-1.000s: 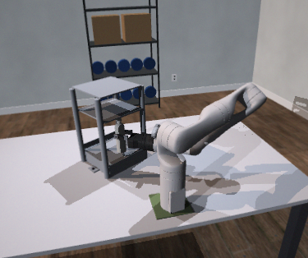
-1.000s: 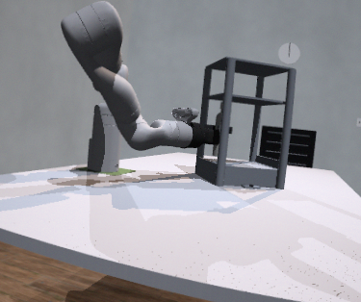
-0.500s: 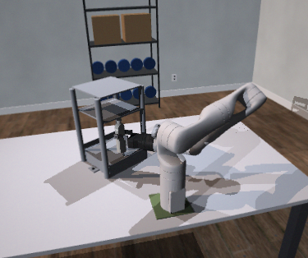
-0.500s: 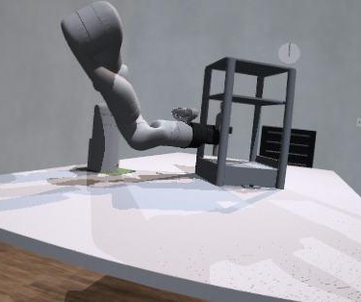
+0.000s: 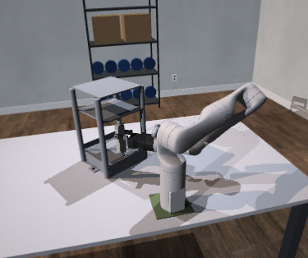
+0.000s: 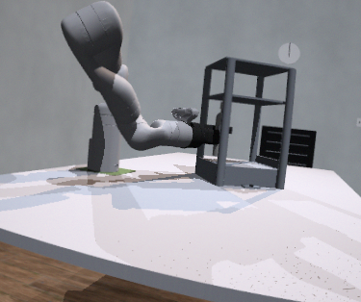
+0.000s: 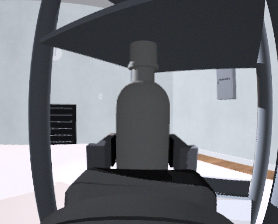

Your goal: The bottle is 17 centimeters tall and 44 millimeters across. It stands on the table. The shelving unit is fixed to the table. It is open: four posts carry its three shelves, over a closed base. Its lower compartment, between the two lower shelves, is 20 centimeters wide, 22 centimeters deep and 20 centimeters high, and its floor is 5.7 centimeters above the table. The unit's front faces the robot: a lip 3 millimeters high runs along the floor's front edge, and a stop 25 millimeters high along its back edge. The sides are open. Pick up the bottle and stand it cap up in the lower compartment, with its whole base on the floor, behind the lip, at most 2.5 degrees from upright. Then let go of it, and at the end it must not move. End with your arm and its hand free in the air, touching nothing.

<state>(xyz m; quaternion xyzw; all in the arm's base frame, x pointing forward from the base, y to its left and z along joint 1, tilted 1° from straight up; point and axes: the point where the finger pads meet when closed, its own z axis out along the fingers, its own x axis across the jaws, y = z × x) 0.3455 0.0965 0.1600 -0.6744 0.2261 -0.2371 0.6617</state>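
Right now my hand is 3 cm below the grey bottle. From my hand the other things lie so: shelving unit 7 cm ahead, 3 cm to the left, 2 cm above.
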